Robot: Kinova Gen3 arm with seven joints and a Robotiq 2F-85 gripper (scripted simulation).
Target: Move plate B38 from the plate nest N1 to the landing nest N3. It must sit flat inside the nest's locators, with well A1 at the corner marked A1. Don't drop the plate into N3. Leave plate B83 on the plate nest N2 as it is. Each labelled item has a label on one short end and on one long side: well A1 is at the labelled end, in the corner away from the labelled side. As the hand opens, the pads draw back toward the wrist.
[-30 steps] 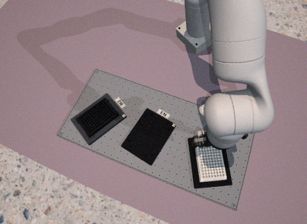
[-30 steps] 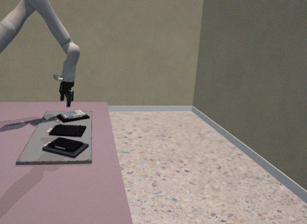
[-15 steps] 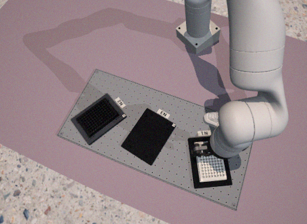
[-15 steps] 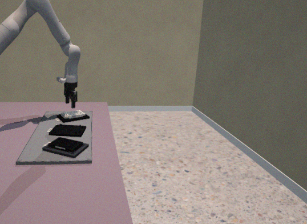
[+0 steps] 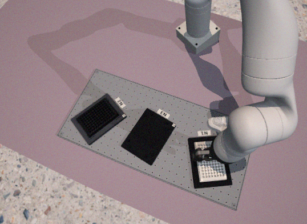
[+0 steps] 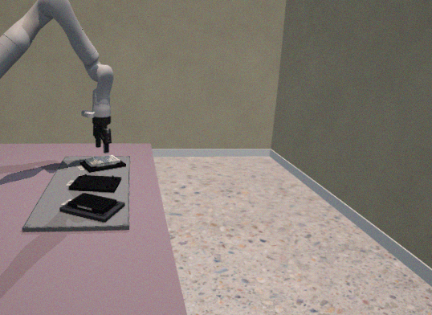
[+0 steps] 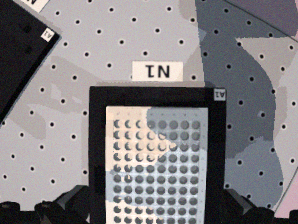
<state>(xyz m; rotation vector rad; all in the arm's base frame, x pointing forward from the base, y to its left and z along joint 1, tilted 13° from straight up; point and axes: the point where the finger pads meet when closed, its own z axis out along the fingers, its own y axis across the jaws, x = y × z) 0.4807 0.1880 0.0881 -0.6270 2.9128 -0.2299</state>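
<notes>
Right now my hand is 50 mm above the plate B38. From my hand the other things lie so: N1 label: 90 mm behind, 70 mm below, 40 mm to the right; then A1 corner mark: 150 mm to the right, 80 mm behind, 60 mm below; then plate nest N1: 70 mm below.
</notes>
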